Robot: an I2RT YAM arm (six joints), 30 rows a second.
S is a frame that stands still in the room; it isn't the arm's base.
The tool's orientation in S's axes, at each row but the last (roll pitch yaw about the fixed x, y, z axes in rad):
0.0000 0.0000 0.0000
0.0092 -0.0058 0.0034
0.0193 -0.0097 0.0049
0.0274 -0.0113 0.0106
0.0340 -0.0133 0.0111
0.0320 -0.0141 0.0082
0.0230 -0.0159 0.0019
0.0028 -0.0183 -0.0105
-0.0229 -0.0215 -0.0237
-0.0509 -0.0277 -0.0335
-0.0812 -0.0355 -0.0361
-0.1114 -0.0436 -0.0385
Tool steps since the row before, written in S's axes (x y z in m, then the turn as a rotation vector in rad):
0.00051 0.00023 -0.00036 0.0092 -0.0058 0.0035
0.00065 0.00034 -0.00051 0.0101 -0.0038 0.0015
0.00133 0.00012 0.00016 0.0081 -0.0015 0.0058
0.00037 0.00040 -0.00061 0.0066 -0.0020 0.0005
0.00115 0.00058 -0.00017 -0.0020 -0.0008 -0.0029
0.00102 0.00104 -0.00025 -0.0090 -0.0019 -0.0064
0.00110 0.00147 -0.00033 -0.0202 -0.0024 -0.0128
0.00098 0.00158 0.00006 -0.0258 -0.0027 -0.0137
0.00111 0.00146 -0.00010 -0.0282 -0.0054 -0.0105
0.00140 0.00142 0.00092 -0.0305 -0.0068 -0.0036
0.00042 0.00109 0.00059 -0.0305 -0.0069 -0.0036
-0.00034 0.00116 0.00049 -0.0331 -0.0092 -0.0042
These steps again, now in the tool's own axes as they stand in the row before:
0.00051 0.00023 -0.00036 0.0092 -0.0058 0.0035
0.00065 0.00033 -0.00052 0.0101 -0.0038 0.0015
0.00133 0.00012 0.00014 0.0081 -0.0014 0.0057
0.00037 0.00038 -0.00062 0.0066 -0.0021 0.0005
0.00115 0.00056 -0.00020 -0.0020 -0.0009 -0.0028
0.00102 0.00102 -0.00030 -0.0091 -0.0020 -0.0062
0.00110 0.00146 -0.00038 -0.0204 -0.0026 -0.0124
0.00096 0.00159 0.00004 -0.0260 -0.0030 -0.0132
0.00107 0.00149 -0.00009 -0.0283 -0.0058 -0.0100
0.00138 0.00142 0.00096 -0.0303 -0.0077 -0.0032
0.00040 0.00105 0.00066 -0.0303 -0.0078 -0.0032
-0.00036 0.00108 0.00063 -0.0329 -0.0101 -0.0039

